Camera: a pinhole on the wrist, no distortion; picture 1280 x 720 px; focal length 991.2 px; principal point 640.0 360.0 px. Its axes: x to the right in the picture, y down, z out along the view. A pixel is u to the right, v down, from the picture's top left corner.
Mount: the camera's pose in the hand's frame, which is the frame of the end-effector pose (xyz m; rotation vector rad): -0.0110 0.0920 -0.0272 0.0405 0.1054 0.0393
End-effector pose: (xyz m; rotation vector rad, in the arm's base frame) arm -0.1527 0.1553 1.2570 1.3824 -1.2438 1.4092
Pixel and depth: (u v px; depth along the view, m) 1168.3 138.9 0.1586
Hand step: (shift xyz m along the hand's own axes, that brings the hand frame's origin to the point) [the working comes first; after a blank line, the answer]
In the camera's frame: 0.0845 -0.0354 0.1586

0.0911 0.0541 0.1201
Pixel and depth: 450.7 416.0 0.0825
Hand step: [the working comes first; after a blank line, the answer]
In the camera's frame: -0.0158 0.0047 0.0825

-0.0181 0.0928 0.0566
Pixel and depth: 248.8 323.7 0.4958
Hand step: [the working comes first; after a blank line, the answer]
In the camera's frame: -0.1957 -0.0182 0.4958

-0.1522 0.0468 0.4851
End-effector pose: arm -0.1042 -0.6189 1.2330 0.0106 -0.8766 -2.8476
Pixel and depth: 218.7 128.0 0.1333
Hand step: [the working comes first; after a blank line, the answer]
In the camera's frame: -0.0567 -0.0312 0.1333

-0.0520 0.0534 0.1098
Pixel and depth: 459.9 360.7 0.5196
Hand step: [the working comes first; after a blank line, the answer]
In the camera's frame: -0.0944 0.0004 0.5196

-0.0498 0.0685 0.4990
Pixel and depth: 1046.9 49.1 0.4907
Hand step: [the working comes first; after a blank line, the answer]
In the camera's frame: 0.2014 -0.1539 0.4907

0.2469 -0.0722 0.4328
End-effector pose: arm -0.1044 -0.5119 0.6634 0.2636 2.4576 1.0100
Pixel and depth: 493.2 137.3 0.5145
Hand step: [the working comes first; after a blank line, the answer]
In the camera's frame: -0.0762 -0.1156 0.5145

-0.0279 -0.0463 0.4871
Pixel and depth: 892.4 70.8 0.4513
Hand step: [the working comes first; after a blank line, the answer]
In the camera's frame: 0.1149 -0.1317 0.4513

0.1559 -0.0520 0.4036
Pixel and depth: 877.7 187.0 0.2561
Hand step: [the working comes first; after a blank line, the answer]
In the camera's frame: 0.0614 -0.0447 0.2561

0.0788 0.0401 0.2190
